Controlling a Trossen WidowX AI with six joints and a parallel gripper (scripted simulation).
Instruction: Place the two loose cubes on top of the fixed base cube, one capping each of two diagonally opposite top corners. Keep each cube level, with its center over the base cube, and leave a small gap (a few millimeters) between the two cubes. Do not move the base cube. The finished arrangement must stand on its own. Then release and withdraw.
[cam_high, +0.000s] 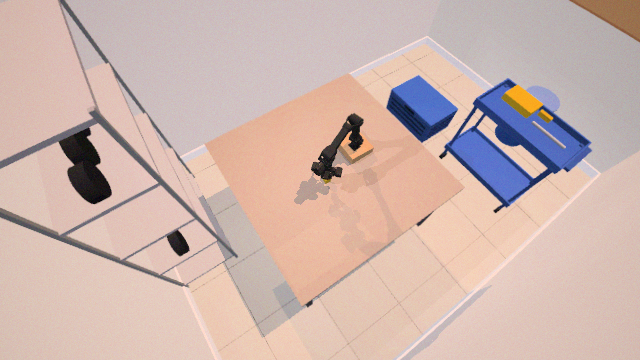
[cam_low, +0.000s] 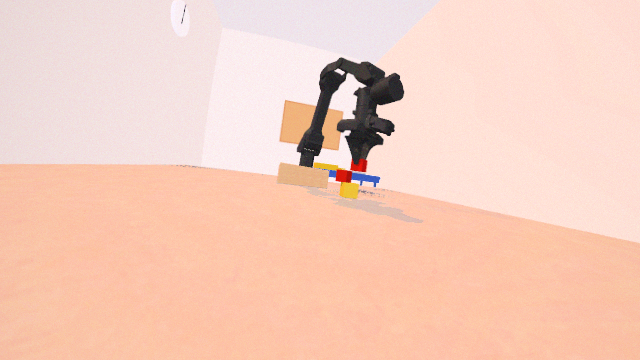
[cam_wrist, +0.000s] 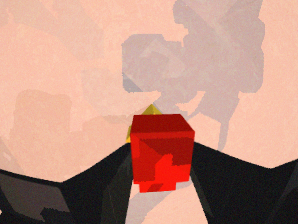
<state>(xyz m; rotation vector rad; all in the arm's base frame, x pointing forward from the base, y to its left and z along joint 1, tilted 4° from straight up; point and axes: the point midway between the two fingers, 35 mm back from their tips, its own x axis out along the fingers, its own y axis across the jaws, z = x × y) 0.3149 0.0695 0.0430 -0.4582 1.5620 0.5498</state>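
The yellow cube lies 70 mm below my gripper tip, 20 mm behind it and 10 mm to the right of it.
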